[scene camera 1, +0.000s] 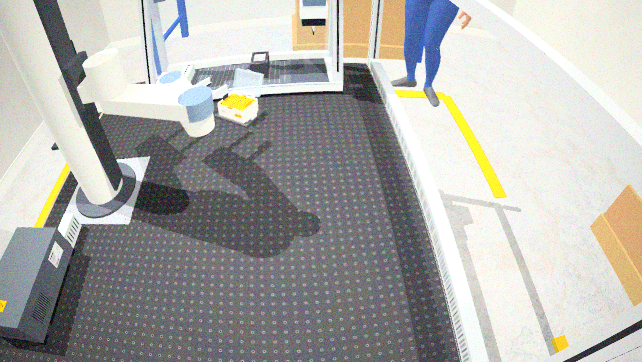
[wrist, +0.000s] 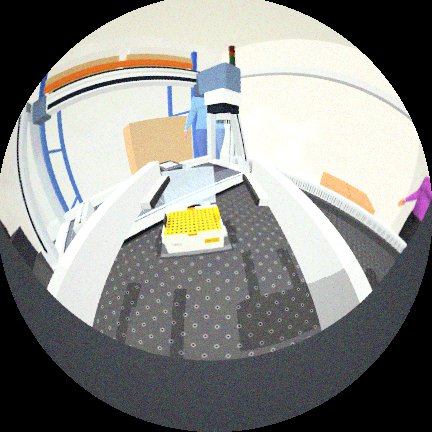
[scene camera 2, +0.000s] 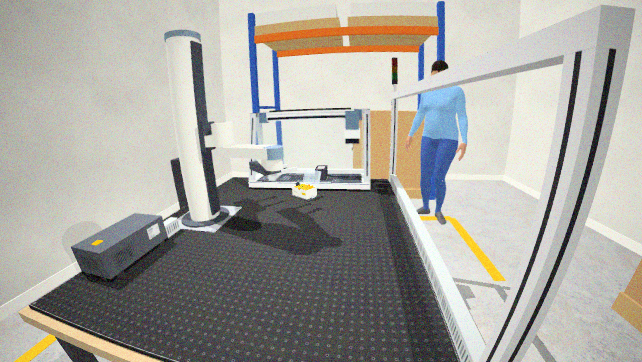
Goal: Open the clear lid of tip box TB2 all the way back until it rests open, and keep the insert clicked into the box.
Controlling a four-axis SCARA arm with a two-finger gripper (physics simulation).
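Seen in the pictures: gripper, fingertip midpoint: (scene camera 1: 217, 83) (wrist: 204, 167) (scene camera 2: 291, 167); arm's base, link origin: (scene camera 1: 106, 191) (scene camera 2: 206, 218).
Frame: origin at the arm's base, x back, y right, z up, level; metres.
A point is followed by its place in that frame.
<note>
Tip box TB2 (scene camera 1: 241, 115) {x -0.482, y -0.276, z 0.053 m} (scene camera 2: 305, 193) {x -0.481, y -0.275, z 0.054 m} (wrist: 192, 244) {x -0.434, y -0.308, z 0.040 m} is a white box on the dark table, in front of the gantry frame. Its yellow insert (scene camera 1: 238, 102) {x -0.466, y -0.336, z 0.070 m} (scene camera 2: 304, 187) {x -0.463, y -0.334, z 0.070 m} (wrist: 192, 221) {x -0.459, y -0.336, z 0.069 m} sits level in the top of the box. The clear lid (scene camera 1: 248, 80) {x -0.500, y -0.405, z 0.120 m} (scene camera 2: 312, 176) {x -0.500, y -0.403, z 0.117 m} (wrist: 190, 183) {x -0.506, y -0.401, z 0.119 m} stands open at the far side of the box, leaning back; whether it rests on anything is not clear. My gripper (scene camera 1: 217, 86) {x -0.421, y -0.240, z 0.214 m} (wrist: 204, 167) {x -0.421, y -0.240, z 0.214 m} is shut as far as its fingers go, with nothing between them. In the wrist view the box lies beyond and below the fingertips. The fingertips are hard to make out in scene camera 2.
The gantry frame (scene camera 1: 300, 89) {x -0.689, y -0.450, z 0.036 m} (scene camera 2: 345, 187) {x -0.697, y -0.450, z 0.035 m} stands behind the box. A dark block (scene camera 1: 259, 65) {x -0.533, y -0.515, z 0.124 m} (scene camera 2: 321, 173) {x -0.539, y -0.514, z 0.106 m} stands on its deck, near the lid. A low white rail (scene camera 1: 420, 186) {x -1.007, y 0.070, z 0.036 m} (scene camera 2: 435, 265) {x -1.012, y 0.358, z 0.060 m} runs along the right side. A grey controller box (scene camera 1: 27, 270) {x 0.077, y 0.392, z 0.128 m} (scene camera 2: 120, 245) {x 0.035, y 0.472, z 0.112 m} stands at the left.
</note>
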